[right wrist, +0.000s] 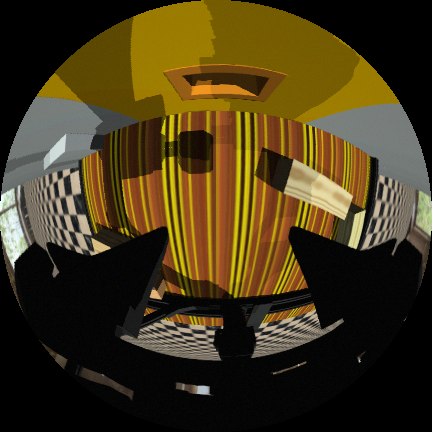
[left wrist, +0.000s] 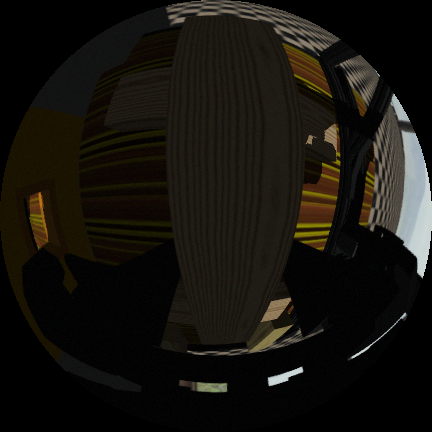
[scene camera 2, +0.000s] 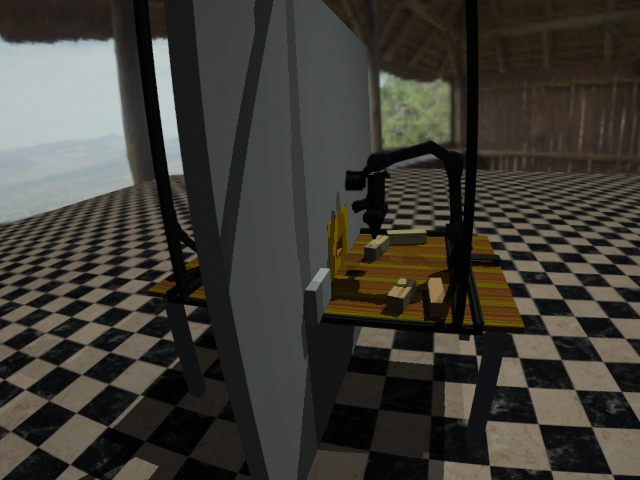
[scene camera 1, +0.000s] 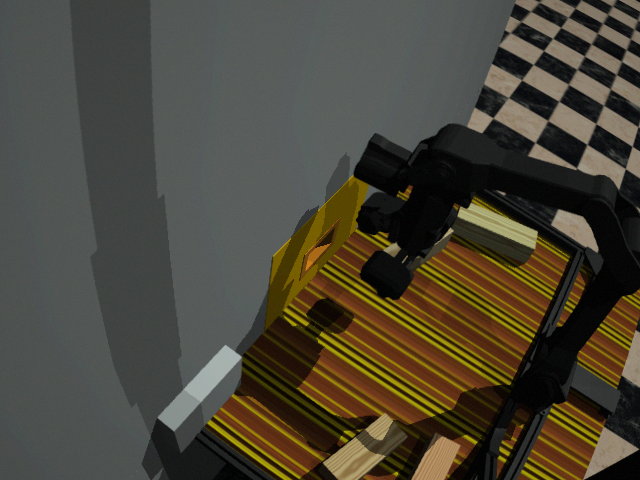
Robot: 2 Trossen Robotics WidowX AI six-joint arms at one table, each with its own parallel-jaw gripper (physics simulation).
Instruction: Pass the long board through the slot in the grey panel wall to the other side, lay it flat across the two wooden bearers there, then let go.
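Places are measured from the left arm's base along level axes (x ahead, y left, z up), in metres.
Pixels of known places: left gripper, fingertip midpoint: [left wrist: 230, 239]; right gripper, fingertip midpoint: [right wrist: 230, 232] [scene camera 2: 376, 235]; left arm's base, link origin: [left wrist: 346, 235]; right arm's base, link origin: [right wrist: 233, 311] [scene camera 1: 535, 392].
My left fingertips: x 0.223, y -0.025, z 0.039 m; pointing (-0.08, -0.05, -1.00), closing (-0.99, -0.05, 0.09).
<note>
For each thing: its top centre in the pictures, then the offset to it from my left fingertips. "*": a spot on its surface instead.
- long board, top centre: [left wrist: 244, 252] dx +0.002, dy -0.014, dz +0.039 m
- yellow panel, surface spot: [right wrist: 170, 40] * dx +0.260, dy -0.043, dz +0.097 m
- pale greenish block, top centre: [scene camera 1: 498, 224] [right wrist: 352, 245] [scene camera 2: 406, 231] dx +0.481, dy +0.293, dz -0.011 m
- reddish wooden block, top centre: [scene camera 2: 436, 289] dx +0.602, dy -0.225, dz -0.014 m
- light grey block, surface spot: [scene camera 1: 206, 382] * dx +0.277, dy -0.306, dz +0.042 m
The long board [left wrist: 230, 140] fills the middle of the left wrist view, shut in my left gripper [left wrist: 230, 239]. It runs alongside the yellow panel [left wrist: 30, 145] [scene camera 1: 289, 258] [right wrist: 170, 40], whose slot rim [right wrist: 272, 82] lies off to its side; no board shows in the slot. The grey wall [scene camera 1: 232, 129] [scene camera 2: 268, 258] hides my left arm from both scene cameras. My right gripper [right wrist: 230, 232] [scene camera 2: 375, 229] is open and empty, pointing down above the table near the panel. Two similar pale blocks, seemingly the bearers, lie there: one [scene camera 1: 438, 248] [right wrist: 320, 185] near the gripper, one [scene camera 1: 359, 452] [scene camera 2: 400, 297] nearer the cameras.
A pale greenish block [scene camera 1: 496, 229] [scene camera 2: 406, 237] lies near the far table edge. A reddish wooden block [scene camera 1: 436, 459] [scene camera 2: 435, 289] lies beside the nearer bearer. A light grey block [scene camera 1: 206, 382] [scene camera 2: 316, 294] juts from the wall at the table's corner. Wood also shows below the board in the left wrist view.
</note>
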